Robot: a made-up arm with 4 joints.
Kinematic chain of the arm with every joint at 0, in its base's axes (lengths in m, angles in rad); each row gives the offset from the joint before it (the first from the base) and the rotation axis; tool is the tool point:
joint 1: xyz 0 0 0.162 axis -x
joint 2: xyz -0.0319 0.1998 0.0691 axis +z
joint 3: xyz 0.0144 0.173 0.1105 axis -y
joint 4: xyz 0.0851 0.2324 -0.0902 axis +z
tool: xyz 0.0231 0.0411 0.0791
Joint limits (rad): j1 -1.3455..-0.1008 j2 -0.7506..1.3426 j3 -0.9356..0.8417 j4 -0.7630..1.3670
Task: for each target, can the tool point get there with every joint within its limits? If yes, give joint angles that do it. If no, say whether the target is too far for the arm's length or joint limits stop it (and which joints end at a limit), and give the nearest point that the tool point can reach.
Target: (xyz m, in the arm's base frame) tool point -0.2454 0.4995 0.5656
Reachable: yes | joints -0.3642 0.7437 0.2844 0.0117
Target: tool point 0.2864 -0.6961 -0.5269
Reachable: no: too far | nearest point 0.3540 -0.1276 0.6150 | short by 1.277 m
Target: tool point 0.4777 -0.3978 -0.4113
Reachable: no: too far | nearest point 0.3597 -0.0948 0.6020 | short by 1.064 m
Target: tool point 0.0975 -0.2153 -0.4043
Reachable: no: joint limits stop it (at a limit: joint 1, joint 2, joint 3, joint 4) | nearest point 0.3145 0.4407 0.2751 | short by 0.969 m
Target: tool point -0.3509 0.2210 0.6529
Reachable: yes | joints -0.8538 0.9427 -0.2260 1.1421
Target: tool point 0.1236 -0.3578 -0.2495
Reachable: no: joint limits stop it (at a limit: joint 1, joint 2, joint 4) | nearest point 0.3592 -0.1012 0.6040 | short by 0.922 m
